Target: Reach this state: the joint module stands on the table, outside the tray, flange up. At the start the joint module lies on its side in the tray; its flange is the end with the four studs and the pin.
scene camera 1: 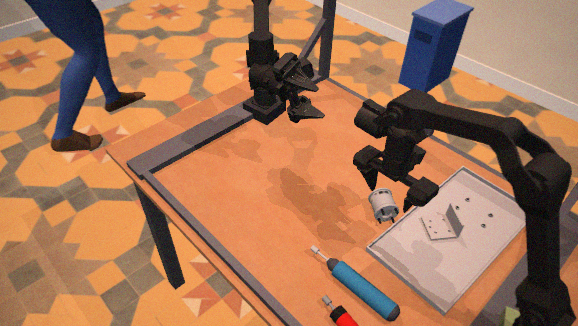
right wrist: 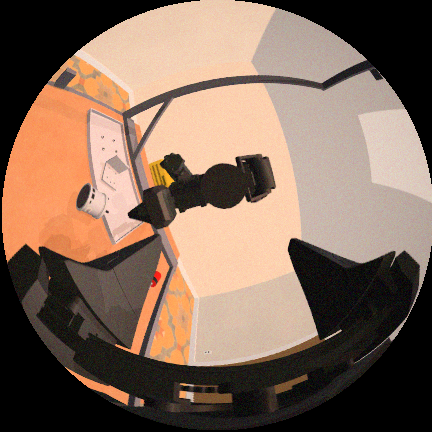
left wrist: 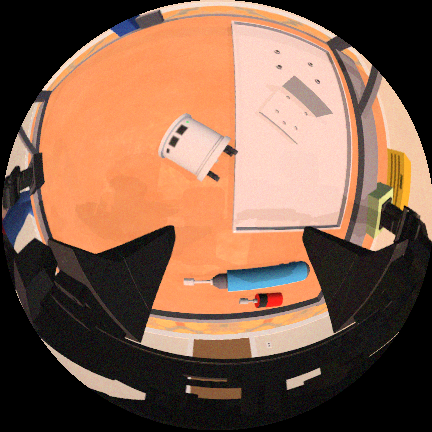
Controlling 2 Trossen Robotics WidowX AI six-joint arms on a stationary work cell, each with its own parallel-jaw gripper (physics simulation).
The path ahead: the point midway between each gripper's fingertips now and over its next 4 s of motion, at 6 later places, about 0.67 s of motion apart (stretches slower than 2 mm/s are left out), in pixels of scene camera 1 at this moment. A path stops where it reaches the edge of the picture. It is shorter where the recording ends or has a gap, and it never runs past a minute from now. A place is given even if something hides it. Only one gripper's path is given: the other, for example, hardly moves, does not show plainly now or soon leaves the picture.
The left gripper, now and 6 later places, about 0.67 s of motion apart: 388,200; 400,180; 393,185; 386,202; 382,211; 383,211; 388,194
